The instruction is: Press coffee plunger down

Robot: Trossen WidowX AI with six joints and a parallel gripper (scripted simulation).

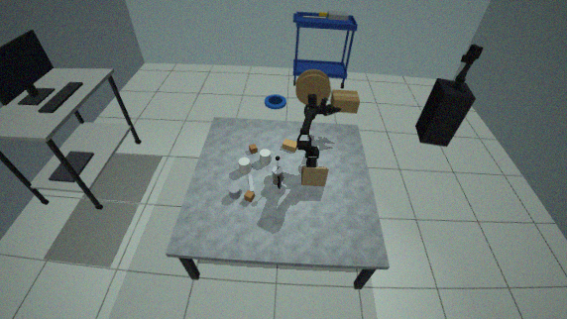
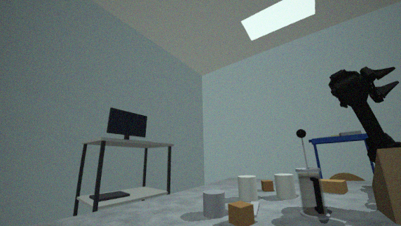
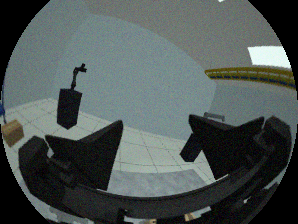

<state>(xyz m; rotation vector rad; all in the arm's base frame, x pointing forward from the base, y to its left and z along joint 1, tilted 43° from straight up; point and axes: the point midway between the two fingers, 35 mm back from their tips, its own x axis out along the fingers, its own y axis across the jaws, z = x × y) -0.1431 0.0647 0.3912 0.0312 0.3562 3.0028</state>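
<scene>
The coffee press lies 35 cm ahead of my gripper tip, 32 cm to the left of it and 35 cm below it.
</scene>
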